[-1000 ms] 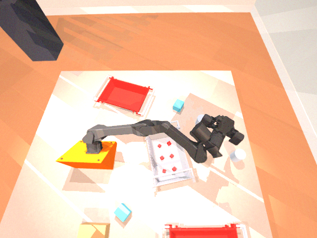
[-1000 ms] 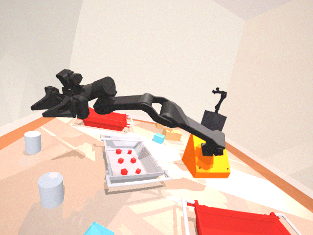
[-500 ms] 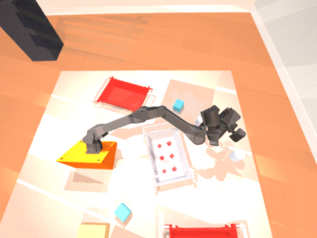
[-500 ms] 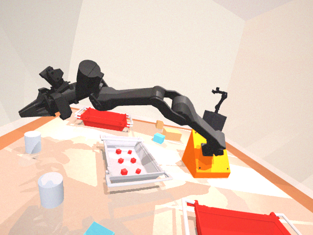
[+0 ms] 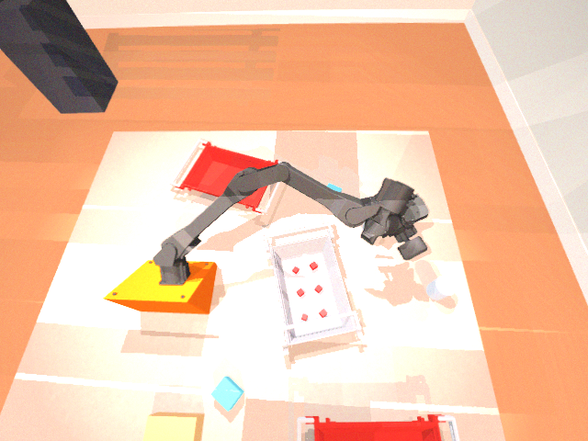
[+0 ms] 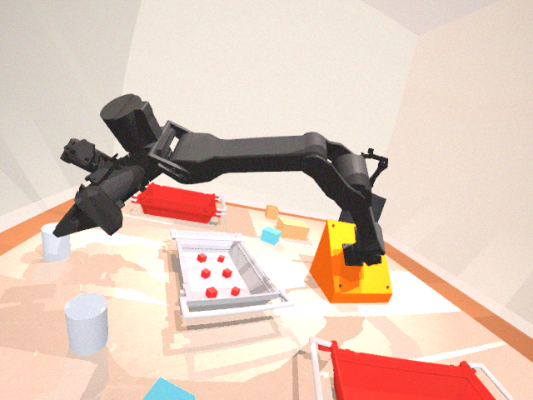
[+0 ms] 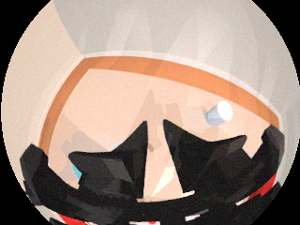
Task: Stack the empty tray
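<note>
The red tray is 55 cm behind my gripper tip, 24 cm to the left of it and 10 cm below it. Round my gripper tip: cream box (61 cm behind, 51 cm to the right, 12 cm below).
</note>
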